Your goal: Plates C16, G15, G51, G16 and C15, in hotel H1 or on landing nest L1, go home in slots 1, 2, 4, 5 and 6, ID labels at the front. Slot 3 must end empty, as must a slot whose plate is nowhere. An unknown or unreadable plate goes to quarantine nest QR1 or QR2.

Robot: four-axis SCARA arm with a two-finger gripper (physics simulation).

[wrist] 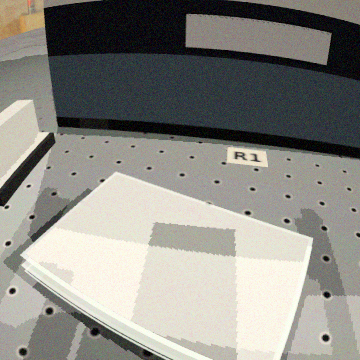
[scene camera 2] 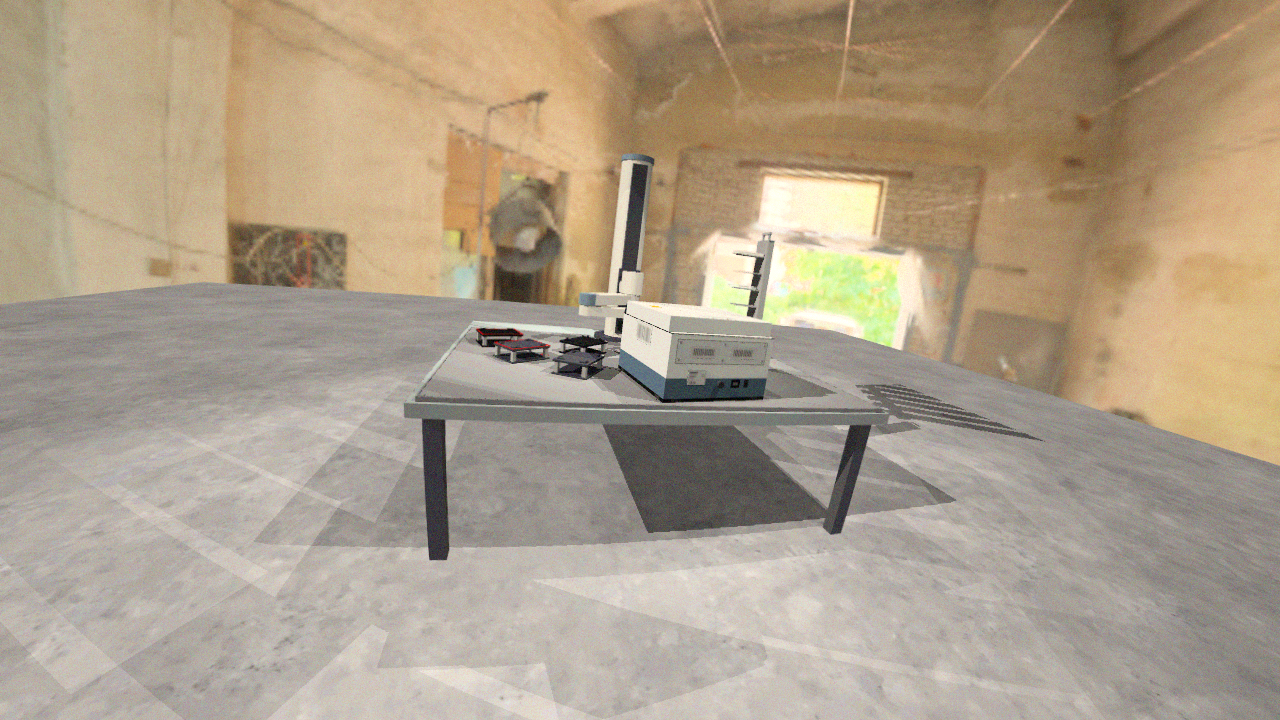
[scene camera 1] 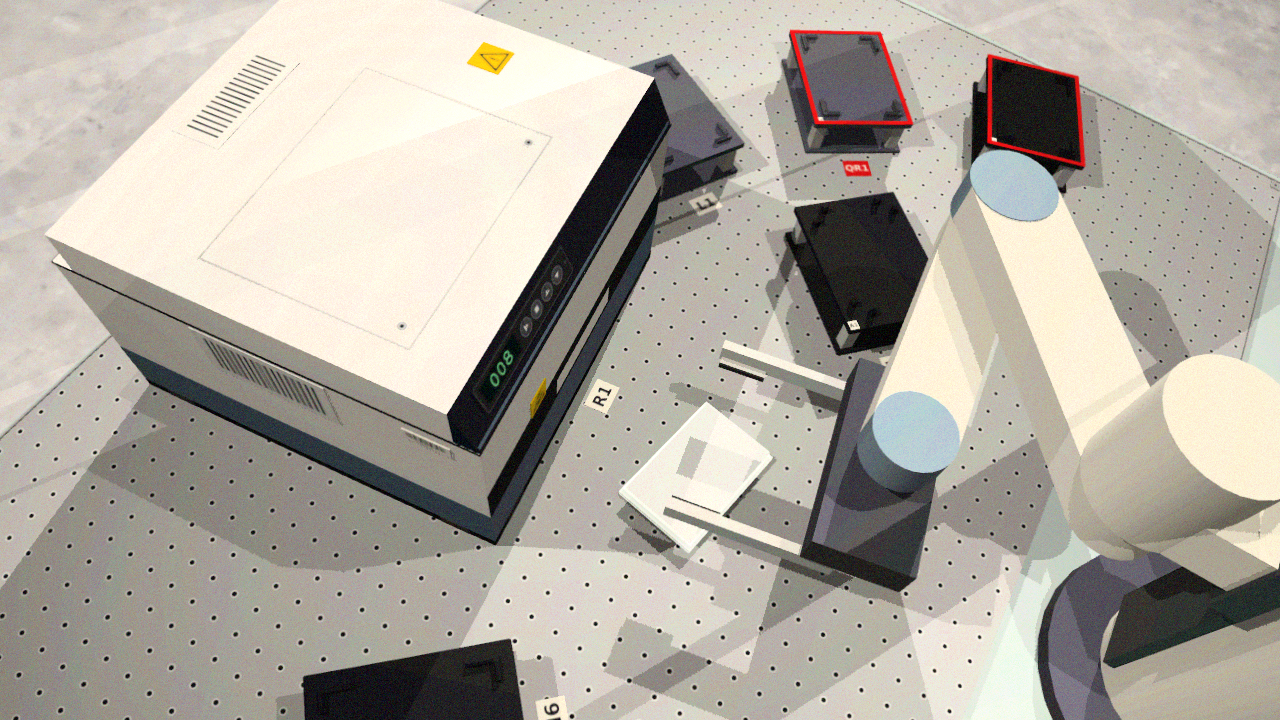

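Where they show: gripper, fingertip midpoint: (wrist: 217, 126) (scene camera 1: 695, 423); arm's base, origin of the base link: (scene camera 2: 618, 338) (scene camera 1: 1164, 681).
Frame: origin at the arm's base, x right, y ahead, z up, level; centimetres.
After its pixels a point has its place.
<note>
A white plate (scene camera 1: 657, 488) @(x -10.5, y 49.3, z 2.7 cm) (wrist: 195, 290) @(x -5.1, y 45.3, z 2.7 cm) lies flat and skewed on the perforated table top, near the label R1; I see no readable ID on it. My gripper (scene camera 1: 696, 429) @(x -5.6, y 49.0, z 8.3 cm) is open and empty. Its fingers reach over and past the plate in scene camera 1, at a height I cannot tell; one finger shows at the left of the wrist view. Landing nest L1 (scene camera 1: 702, 125) @(x 28.8, y 67.2, z 6.3 cm) (scene camera 2: 579, 360) @(x 28.5, y 76.8, z 6.3 cm) is partly behind the white instrument. Red-rimmed nests QR1 (scene camera 1: 850, 80) @(x 46.5, y 56.3, z 6.3 cm) (scene camera 2: 521, 345) @(x 47.4, y 59.3, z 6.3 cm) and another (scene camera 1: 1035, 111) @(x 56.3, y 35.0, z 6.3 cm) (scene camera 2: 497, 334) @(x 57.1, y 41.7, z 6.3 cm) show no plate. Slotted hotel tower (scene camera 2: 763, 277) @(x -58.0, y 32.9, z 39.7 cm) is small; its contents are unclear.
The big white instrument (scene camera 1: 313, 179) @(x -12.8, y 81.7, z 25.8 cm) (scene camera 2: 693, 349) @(x -0.2, y 100.4, z 17.0 cm) stands beside the R1 label (scene camera 1: 601, 394) @(x -4.5, y 59.2, z 1.3 cm) (wrist: 247, 157) @(x -4.6, y 58.9, z 1.3 cm). A black nest (scene camera 1: 859, 268) @(x 20.8, y 43.7, z 6.3 cm) (scene camera 2: 582, 342) @(x 24.2, y 47.0, z 6.3 cm) stands behind the gripper, partly hidden by the arm. Another black nest (scene camera 1: 411, 689) @(x -36.9, y 56.3, z 6.3 cm) is cut off at the bottom edge.
</note>
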